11 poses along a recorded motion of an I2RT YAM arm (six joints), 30 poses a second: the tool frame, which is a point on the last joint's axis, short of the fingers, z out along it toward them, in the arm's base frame.
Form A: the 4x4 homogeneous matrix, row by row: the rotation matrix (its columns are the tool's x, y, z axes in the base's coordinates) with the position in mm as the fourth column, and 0 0 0 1 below. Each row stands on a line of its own.
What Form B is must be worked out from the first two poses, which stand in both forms.
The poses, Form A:
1:
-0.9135 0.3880 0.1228 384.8
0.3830 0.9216 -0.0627 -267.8
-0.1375 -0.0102 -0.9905 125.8
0 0 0 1
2:
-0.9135 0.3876 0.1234 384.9
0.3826 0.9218 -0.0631 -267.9
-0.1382 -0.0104 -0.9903 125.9
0 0 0 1
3:
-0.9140 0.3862 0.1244 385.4
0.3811 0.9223 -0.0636 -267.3
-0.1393 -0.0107 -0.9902 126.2
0 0 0 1
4:
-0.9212 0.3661 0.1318 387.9
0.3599 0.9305 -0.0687 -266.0
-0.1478 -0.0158 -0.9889 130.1
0 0 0 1
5:
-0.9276 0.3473 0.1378 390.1
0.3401 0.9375 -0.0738 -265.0
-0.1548 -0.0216 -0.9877 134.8
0 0 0 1
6:
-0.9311 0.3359 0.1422 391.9
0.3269 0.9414 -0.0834 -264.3
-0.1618 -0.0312 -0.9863 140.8
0 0 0 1
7:
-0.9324 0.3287 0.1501 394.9
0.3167 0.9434 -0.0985 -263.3
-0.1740 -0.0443 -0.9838 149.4
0 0 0 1
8:
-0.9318 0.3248 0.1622 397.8
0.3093 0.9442 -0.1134 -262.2
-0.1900 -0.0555 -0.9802 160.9
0 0 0 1
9:
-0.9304 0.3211 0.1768 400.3
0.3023 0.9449 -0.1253 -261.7
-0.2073 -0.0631 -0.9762 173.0
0 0 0 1
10:
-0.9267 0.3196 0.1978 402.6
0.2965 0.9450 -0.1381 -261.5
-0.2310 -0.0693 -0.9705 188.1
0 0 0 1
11:
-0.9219 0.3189 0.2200 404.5
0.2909 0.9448 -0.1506 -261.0
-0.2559 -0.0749 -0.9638 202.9
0 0 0 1
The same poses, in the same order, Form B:
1:
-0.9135 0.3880 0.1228 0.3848
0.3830 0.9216 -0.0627 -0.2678
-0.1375 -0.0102 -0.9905 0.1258
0 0 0 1

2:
-0.9135 0.3876 0.1234 0.3849
0.3826 0.9218 -0.0631 -0.2679
-0.1382 -0.0104 -0.9903 0.1259
0 0 0 1

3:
-0.9140 0.3862 0.1244 0.3854
0.3811 0.9223 -0.0636 -0.2673
-0.1393 -0.0107 -0.9902 0.1262
0 0 0 1

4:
-0.9212 0.3661 0.1318 0.3879
0.3599 0.9305 -0.0687 -0.2660
-0.1478 -0.0158 -0.9889 0.1301
0 0 0 1

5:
-0.9276 0.3473 0.1378 0.3901
0.3401 0.9375 -0.0738 -0.2650
-0.1548 -0.0216 -0.9877 0.1348
0 0 0 1

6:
-0.9311 0.3359 0.1422 0.3919
0.3269 0.9414 -0.0834 -0.2643
-0.1618 -0.0312 -0.9863 0.1408
0 0 0 1

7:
-0.9324 0.3287 0.1501 0.3949
0.3167 0.9434 -0.0985 -0.2633
-0.1740 -0.0443 -0.9838 0.1494
0 0 0 1

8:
-0.9318 0.3248 0.1622 0.3978
0.3093 0.9442 -0.1134 -0.2622
-0.1900 -0.0555 -0.9802 0.1609
0 0 0 1

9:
-0.9304 0.3211 0.1768 0.4003
0.3023 0.9449 -0.1253 -0.2617
-0.2073 -0.0631 -0.9762 0.1730
0 0 0 1

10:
-0.9267 0.3196 0.1978 0.4026
0.2965 0.9450 -0.1381 -0.2615
-0.2310 -0.0693 -0.9705 0.1881
0 0 0 1

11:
-0.9219 0.3189 0.2200 0.4045
0.2909 0.9448 -0.1506 -0.2610
-0.2559 -0.0749 -0.9638 0.2029
0 0 0 1

